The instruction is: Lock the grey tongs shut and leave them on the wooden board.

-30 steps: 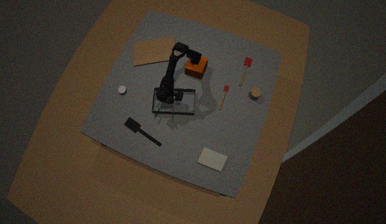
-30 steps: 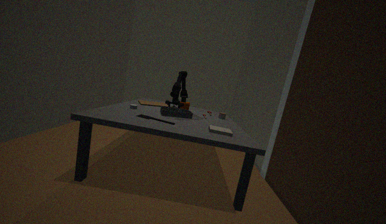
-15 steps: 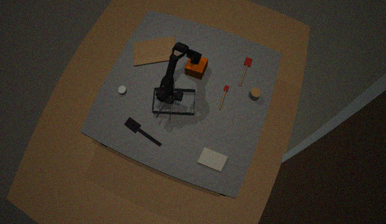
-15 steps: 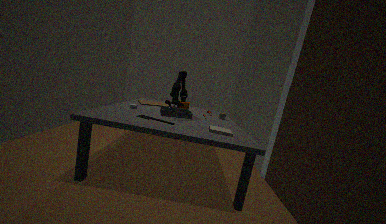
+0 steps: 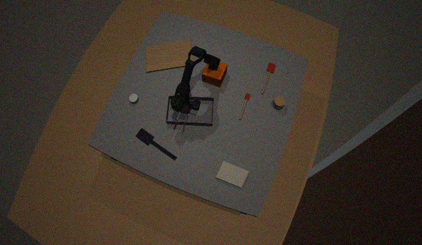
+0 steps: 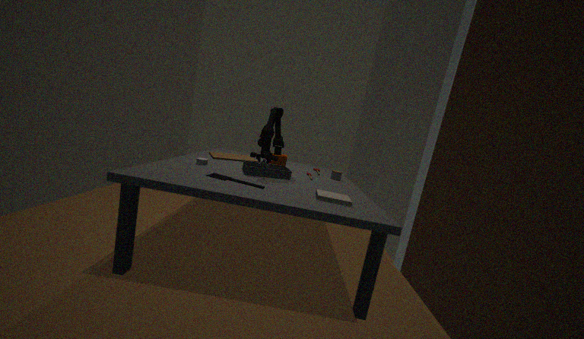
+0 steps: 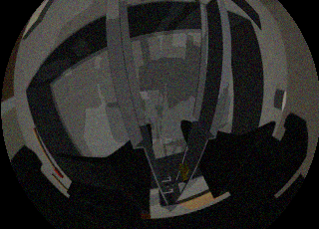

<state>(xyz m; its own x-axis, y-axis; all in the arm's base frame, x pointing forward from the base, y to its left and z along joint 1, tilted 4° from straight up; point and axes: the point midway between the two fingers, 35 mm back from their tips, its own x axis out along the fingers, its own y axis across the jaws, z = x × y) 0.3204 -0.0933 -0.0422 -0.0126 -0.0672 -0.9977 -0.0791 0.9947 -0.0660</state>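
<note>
Now: the roasting tin 30 mm to the left of my gripper tip and 10 mm ahead of it. Also, from my gripper tip: black spatula: 290 mm ahead, 130 mm to the right, 30 mm below; wooden board: 380 mm behind, 280 mm to the right, 20 mm below; white puck: 390 mm to the right, 40 mm ahead, 10 mm below.
</note>
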